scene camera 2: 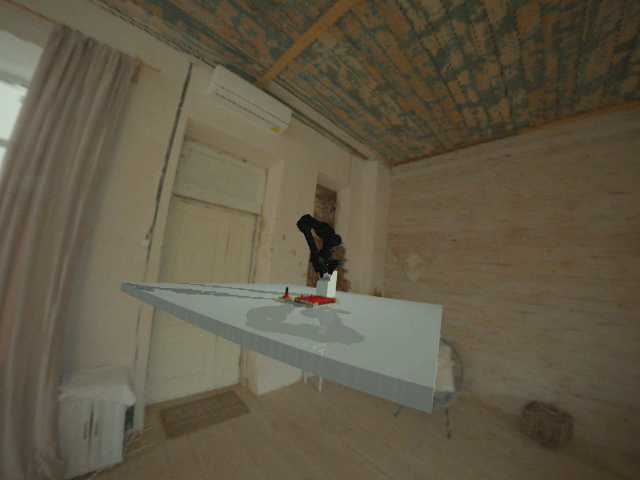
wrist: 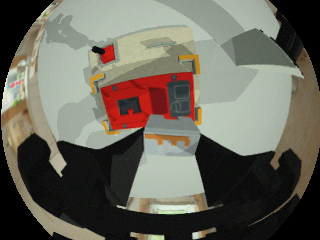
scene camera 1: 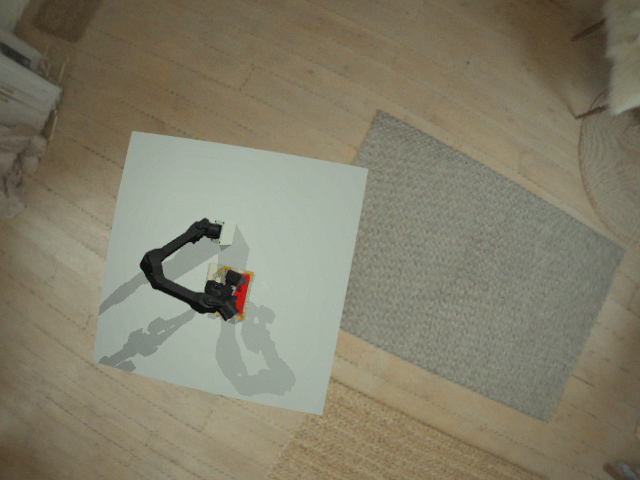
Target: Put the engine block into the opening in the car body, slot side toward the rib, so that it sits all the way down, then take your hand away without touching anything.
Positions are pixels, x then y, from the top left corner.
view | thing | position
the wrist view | my gripper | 169,132
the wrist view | grey engine block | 179,137
